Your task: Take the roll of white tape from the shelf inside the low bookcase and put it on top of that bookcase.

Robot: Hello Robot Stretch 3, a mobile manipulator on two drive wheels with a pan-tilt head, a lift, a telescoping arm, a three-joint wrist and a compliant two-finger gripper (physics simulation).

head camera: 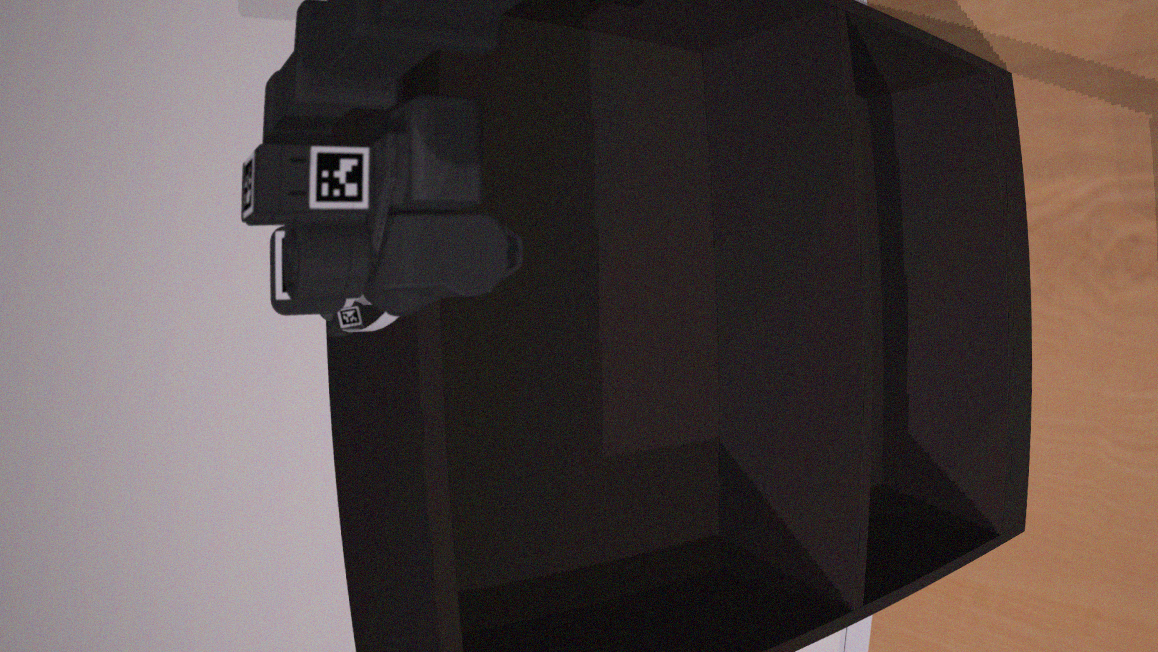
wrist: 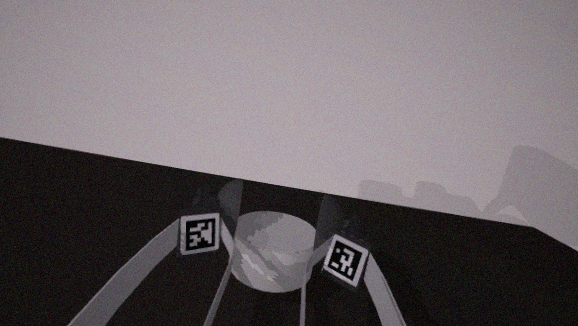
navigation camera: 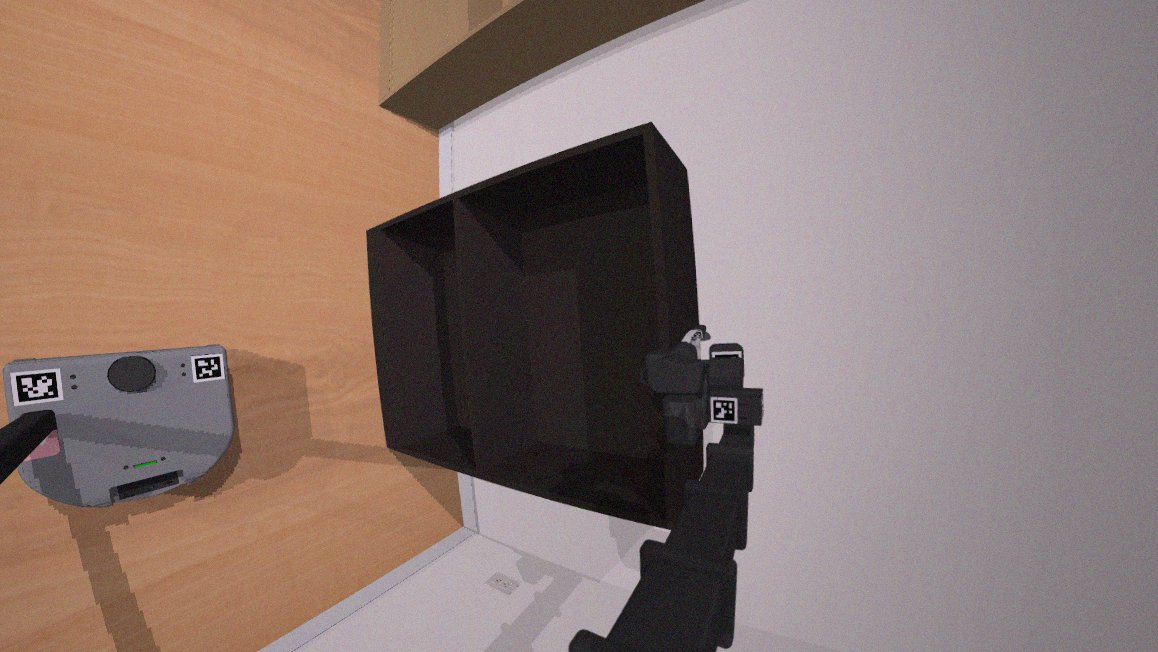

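Pixels of known places: gripper, fingertip midpoint: point(navigation camera: 702, 349); robot's base, link origin: point(navigation camera: 133, 371).
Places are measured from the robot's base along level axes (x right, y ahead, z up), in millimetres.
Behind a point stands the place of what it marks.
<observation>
The roll of white tape point(wrist: 272, 252) is between the two fingertips of my gripper point(wrist: 280, 207) {x 719, y -20, z 1103 mm} point(head camera: 363, 318) point(navigation camera: 696, 335) {x 719, y -20, z 1103 mm} in the wrist view, which is shut on it. The tape is upright with its flat round face up. The gripper is over the top of the dark low bookcase point(head camera: 380, 485) {x 744, y 170, z 1061 mm} point(navigation camera: 677, 234) {x 740, y 223, z 1061 mm} point(wrist: 115, 200), near the middle of its length. Whether the tape touches the top or hangs above it cannot be told. In the head and navigation views the wrist and fingers mostly hide the tape.
A pale wall point(head camera: 162, 364) {x 963, y 63, z 1248 mm} point(navigation camera: 931, 283) {x 963, y 90, z 1581 mm} point(wrist: 280, 90) stands behind the bookcase. The arm point(navigation camera: 680, 583) {x 171, y -82, z 1198 mm} reaches in from below in the navigation view. My grey base point(navigation camera: 129, 429) {x -15, y -110, z 160 mm} is on the wooden floor point(navigation camera: 243, 202) {x 248, y 451, z 1 mm}. A light brown piece of furniture point(navigation camera: 502, 56) {x 798, y 930, z 539 mm} stands beside the bookcase.
</observation>
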